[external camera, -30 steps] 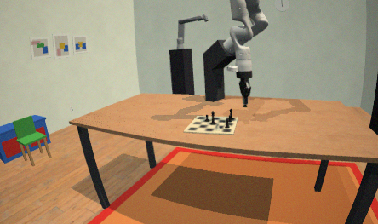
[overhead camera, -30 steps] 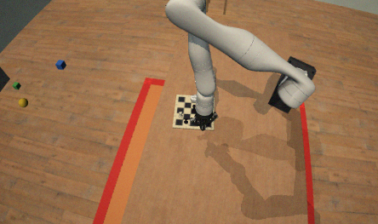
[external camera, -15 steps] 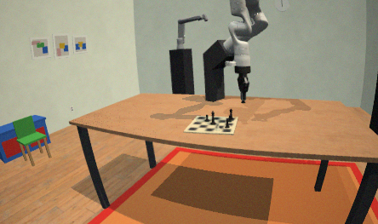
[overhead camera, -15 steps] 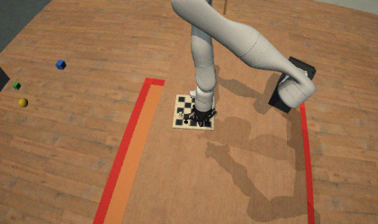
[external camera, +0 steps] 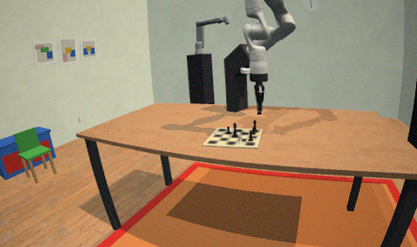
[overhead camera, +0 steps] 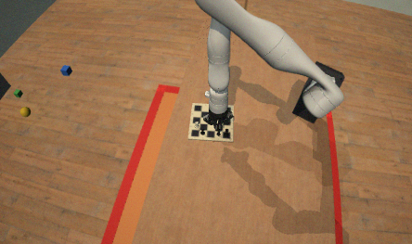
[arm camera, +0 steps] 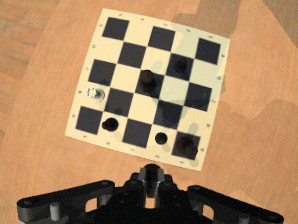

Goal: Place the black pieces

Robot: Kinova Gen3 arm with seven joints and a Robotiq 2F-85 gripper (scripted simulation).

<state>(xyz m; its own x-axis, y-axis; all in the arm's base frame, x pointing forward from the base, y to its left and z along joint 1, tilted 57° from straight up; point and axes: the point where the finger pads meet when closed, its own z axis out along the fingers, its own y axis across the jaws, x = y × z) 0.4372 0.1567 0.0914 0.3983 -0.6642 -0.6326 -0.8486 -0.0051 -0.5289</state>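
The chessboard is 130 mm below my hand, 90 mm to the right of it and 50 mm ahead of it. Round my hand: pale piece (110 mm below, 110 mm ahead, 40 mm to the right).
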